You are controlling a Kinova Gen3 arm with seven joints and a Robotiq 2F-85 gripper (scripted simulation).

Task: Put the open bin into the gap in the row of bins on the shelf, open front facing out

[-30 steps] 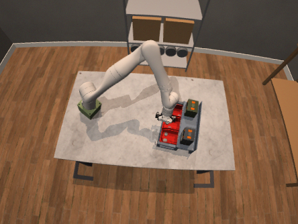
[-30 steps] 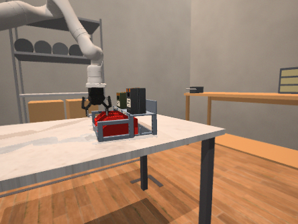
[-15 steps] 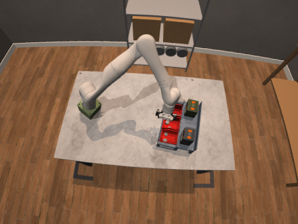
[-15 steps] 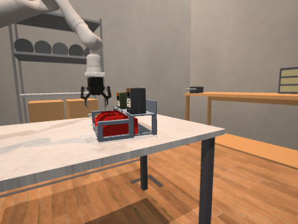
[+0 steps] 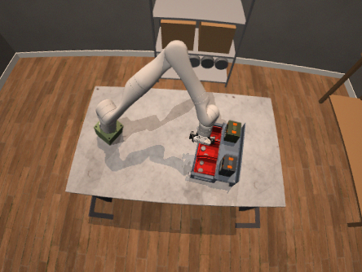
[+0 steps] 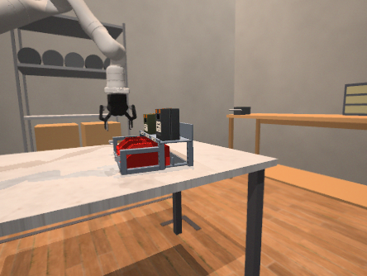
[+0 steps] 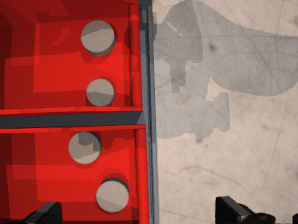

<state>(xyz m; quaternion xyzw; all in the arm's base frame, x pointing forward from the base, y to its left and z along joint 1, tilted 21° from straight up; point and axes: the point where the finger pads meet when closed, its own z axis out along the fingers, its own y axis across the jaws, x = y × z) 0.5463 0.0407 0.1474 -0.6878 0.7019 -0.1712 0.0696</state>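
Right now my hand is 11 cm short of the grey shelf and 7 cm above it. From my hand the other things lie so: black tool case (17 cm ahead, 13 cm to the right, 2 cm above); then grey round part (12 cm below, 5 cm ahead, 3 cm to the right).
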